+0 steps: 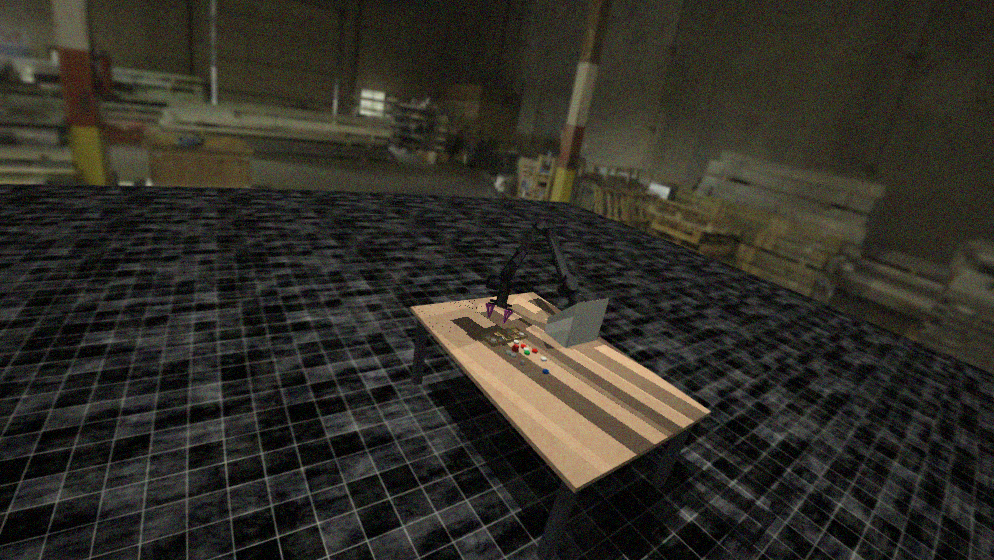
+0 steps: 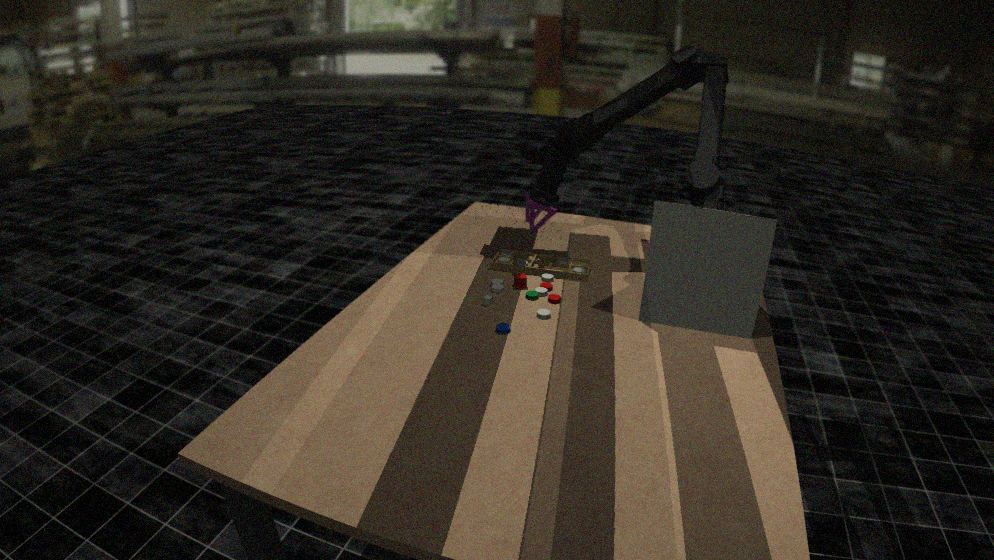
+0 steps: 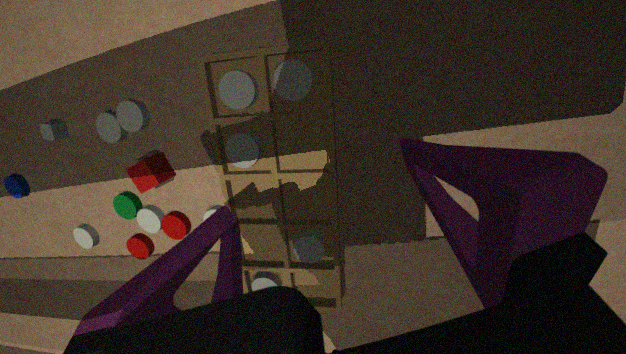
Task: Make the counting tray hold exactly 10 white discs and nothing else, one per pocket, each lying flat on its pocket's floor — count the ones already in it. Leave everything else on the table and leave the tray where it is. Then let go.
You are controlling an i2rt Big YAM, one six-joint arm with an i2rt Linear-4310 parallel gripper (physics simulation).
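The counting tray [image 2: 549,274] [image 3: 274,145] has two columns of pockets. White discs show in several pockets: two at the top [image 3: 237,90] [image 3: 293,80], one below on the left [image 3: 242,150], one low on the right [image 3: 308,247], one at bottom left [image 3: 264,283]. Other pockets show no disc. Loose white discs lie left of the tray: a close pair [image 3: 109,127] [image 3: 131,116], one [image 3: 150,219] between green and red, one [image 3: 86,236] [image 2: 543,313] farther out, and one [image 3: 211,215] [image 2: 547,277] partly hidden by a finger. My gripper [image 1: 498,318] [image 2: 534,228] [image 3: 312,183] is open and empty above the tray.
A red block [image 3: 151,171] [image 2: 520,281], green disc [image 3: 127,205] [image 2: 532,294], two red discs [image 3: 176,225] [image 3: 140,246], a blue disc [image 3: 17,185] [image 2: 502,328] and a small grey block [image 3: 53,130] lie beside the tray. A grey panel [image 1: 584,323] [image 2: 709,267] stands near the arm's base.
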